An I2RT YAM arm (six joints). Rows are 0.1 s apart.
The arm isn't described. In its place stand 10 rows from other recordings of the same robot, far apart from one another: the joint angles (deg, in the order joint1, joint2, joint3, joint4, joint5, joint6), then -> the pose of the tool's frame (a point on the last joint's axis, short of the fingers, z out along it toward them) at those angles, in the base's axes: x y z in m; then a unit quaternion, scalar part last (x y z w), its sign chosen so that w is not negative.
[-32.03, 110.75, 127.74, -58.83, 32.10, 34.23] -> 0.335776 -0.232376 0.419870 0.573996 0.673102 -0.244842 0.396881
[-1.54, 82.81, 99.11, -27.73, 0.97, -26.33] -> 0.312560 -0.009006 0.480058 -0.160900 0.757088 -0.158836 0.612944
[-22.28, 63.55, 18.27, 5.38, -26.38, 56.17] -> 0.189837 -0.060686 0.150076 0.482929 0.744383 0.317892 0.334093
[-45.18, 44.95, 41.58, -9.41, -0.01, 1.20] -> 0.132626 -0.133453 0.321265 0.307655 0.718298 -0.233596 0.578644
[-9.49, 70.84, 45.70, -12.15, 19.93, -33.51] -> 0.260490 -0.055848 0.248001 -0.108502 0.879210 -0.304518 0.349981
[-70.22, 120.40, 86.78, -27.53, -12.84, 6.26] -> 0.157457 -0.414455 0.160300 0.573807 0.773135 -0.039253 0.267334
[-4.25, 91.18, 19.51, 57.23, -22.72, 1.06] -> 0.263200 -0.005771 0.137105 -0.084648 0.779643 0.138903 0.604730
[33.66, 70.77, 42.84, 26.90, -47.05, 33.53] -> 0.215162 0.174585 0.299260 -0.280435 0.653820 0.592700 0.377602
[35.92, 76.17, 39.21, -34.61, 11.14, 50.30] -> 0.184770 0.125357 0.167142 0.138383 0.972763 0.038978 0.181833
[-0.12, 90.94, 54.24, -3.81, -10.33, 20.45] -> 0.339525 0.005673 0.208336 0.124415 0.896687 0.154047 0.395908
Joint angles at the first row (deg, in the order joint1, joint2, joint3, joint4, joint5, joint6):
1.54 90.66 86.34 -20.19 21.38 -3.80
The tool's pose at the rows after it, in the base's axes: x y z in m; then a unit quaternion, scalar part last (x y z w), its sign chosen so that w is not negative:
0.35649 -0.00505 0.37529 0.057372 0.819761 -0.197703 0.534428
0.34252 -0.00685 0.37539 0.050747 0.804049 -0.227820 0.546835
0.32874 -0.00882 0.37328 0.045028 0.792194 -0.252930 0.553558
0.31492 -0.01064 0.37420 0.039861 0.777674 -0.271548 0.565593
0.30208 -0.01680 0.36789 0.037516 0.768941 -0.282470 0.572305
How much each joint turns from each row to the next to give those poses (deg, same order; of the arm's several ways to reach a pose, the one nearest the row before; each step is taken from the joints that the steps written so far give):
-0.02 -3.12 -3.68 2.49 2.70 -2.87
-0.02 -3.52 -4.52 4.15 2.29 -3.43
-0.11 -3.34 -4.33 3.34 1.74 -2.96
-0.18 -3.36 -3.71 3.35 0.93 -2.71
-1.17 -3.16 -4.55 3.29 -0.49 -1.82

